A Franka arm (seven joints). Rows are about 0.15 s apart.
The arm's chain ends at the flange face. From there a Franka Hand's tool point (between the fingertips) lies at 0.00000 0.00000 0.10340 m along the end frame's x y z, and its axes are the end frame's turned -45 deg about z.
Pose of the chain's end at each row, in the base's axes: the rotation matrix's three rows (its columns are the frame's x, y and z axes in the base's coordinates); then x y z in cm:
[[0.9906 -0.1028 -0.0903], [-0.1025 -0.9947 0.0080], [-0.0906 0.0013 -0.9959]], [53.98 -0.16 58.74]
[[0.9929 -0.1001 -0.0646], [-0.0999 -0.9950 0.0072], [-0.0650 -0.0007 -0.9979]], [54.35 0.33 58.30]
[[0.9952 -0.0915 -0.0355], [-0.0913 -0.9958 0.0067], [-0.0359 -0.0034 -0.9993]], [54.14 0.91 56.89]
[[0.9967 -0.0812 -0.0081], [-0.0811 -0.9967 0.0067], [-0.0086 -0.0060 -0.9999]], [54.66 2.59 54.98]
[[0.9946 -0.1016 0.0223], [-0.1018 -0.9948 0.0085], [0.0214 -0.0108 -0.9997]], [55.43 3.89 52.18]
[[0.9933 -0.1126 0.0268], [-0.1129 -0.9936 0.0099], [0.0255 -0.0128 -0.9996]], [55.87 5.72 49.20]
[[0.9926 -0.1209 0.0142], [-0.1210 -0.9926 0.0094], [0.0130 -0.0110 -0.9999]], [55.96 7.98 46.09]
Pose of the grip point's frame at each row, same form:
[[0.7732 0.6278 -0.0903], [0.6309 -0.7758 0.0080], [-0.0650 -0.0631 -0.9959]], [53.05 -0.08 48.44]
[[0.7729 0.6313 -0.0646], [0.6329 -0.7742 0.0072], [-0.0455 -0.0465 -0.9979]], [53.68 0.40 47.98]
[[0.7684 0.6390 -0.0355], [0.6396 -0.7687 0.0067], [-0.0230 -0.0278 -0.9993]], [53.77 0.98 46.56]
[[0.7622 0.6474 -0.0081], [0.6474 -0.7621 0.0067], [-0.0018 -0.0103 -0.9999]], [54.58 2.66 44.64]
[[0.7751 0.6314 0.0223], [0.6314 -0.7754 0.0085], [0.0228 0.0075 -0.9997]], [55.66 3.98 41.84]
[[0.7820 0.6227 0.0268], [0.6227 -0.7824 0.0099], [0.0271 0.0090 -0.9996]], [56.15 5.82 38.86]
[[0.7874 0.6164 0.0142], [0.6163 -0.7874 0.0094], [0.0170 0.0014 -0.9999]], [56.11 8.08 35.75]

